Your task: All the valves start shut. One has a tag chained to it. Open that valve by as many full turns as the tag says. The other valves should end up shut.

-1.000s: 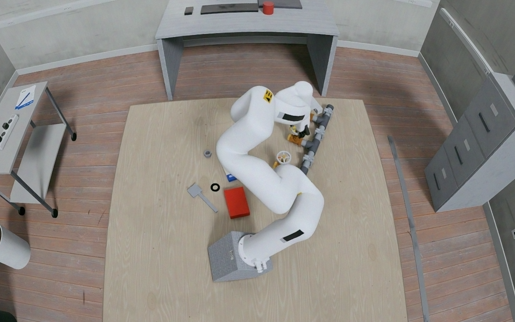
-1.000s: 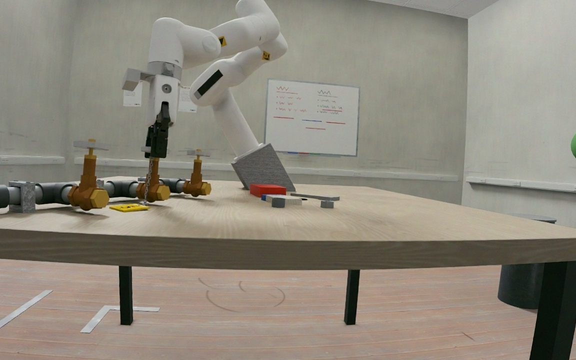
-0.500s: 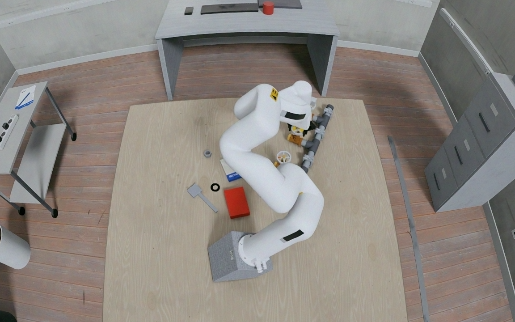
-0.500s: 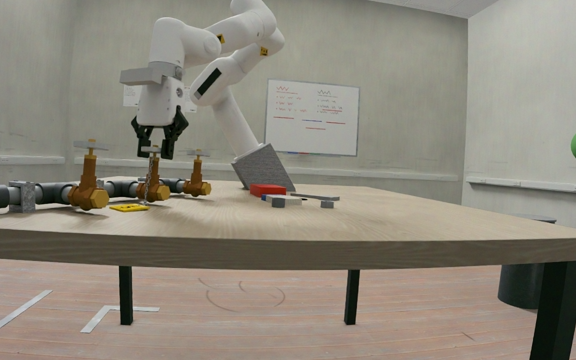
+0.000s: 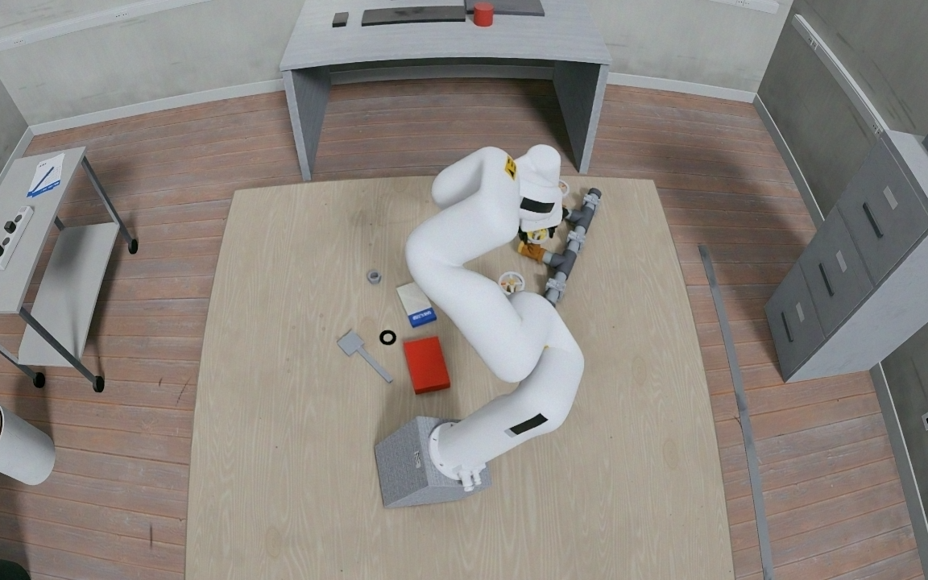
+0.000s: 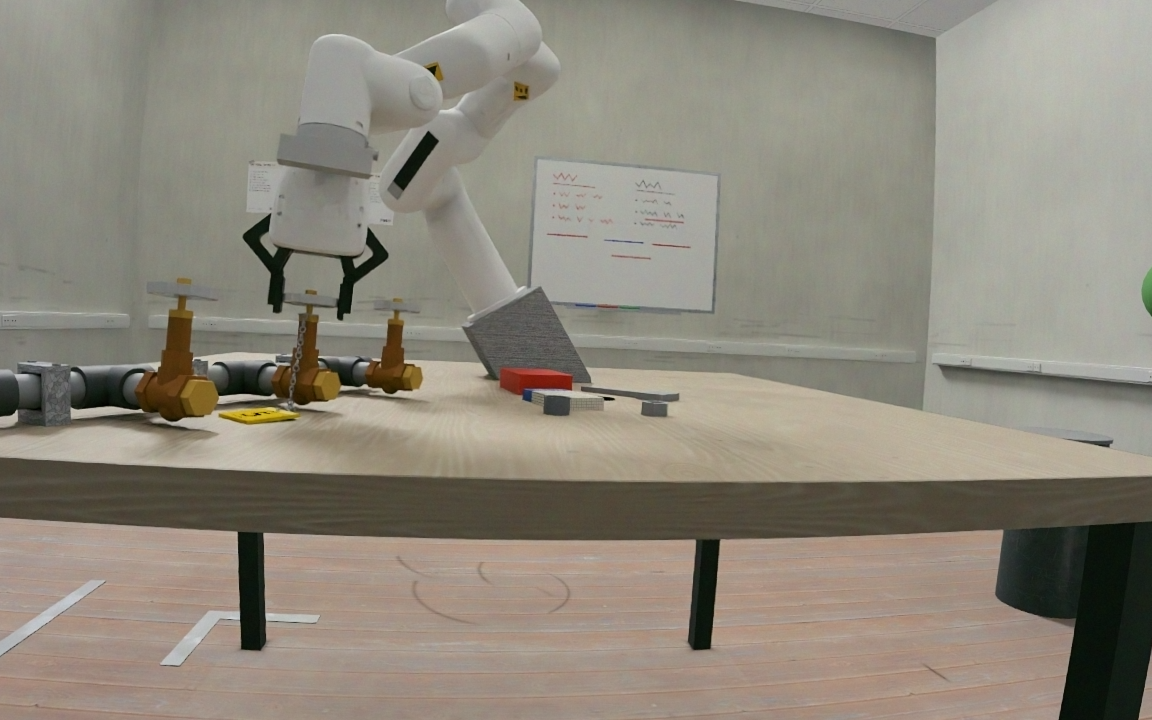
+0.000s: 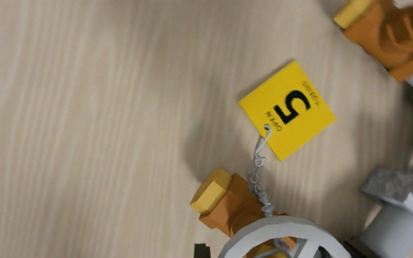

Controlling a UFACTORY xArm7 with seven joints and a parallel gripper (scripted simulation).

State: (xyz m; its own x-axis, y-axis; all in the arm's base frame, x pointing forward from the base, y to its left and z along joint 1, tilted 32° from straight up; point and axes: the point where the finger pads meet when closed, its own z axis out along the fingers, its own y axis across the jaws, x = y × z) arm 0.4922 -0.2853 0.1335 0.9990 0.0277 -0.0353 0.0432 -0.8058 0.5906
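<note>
Now: the yellow tag 11 cm below my hand, 8 cm ahead of it and 3 cm to the right of it. The rest, counted from my hand: blue-and-white box (31 cm to the left, 11 cm below, 7 cm behind); red block (32 cm to the left, 24 cm behind, 10 cm below); grey nut (40 cm to the left, 11 cm below, 3 cm ahead).
</note>
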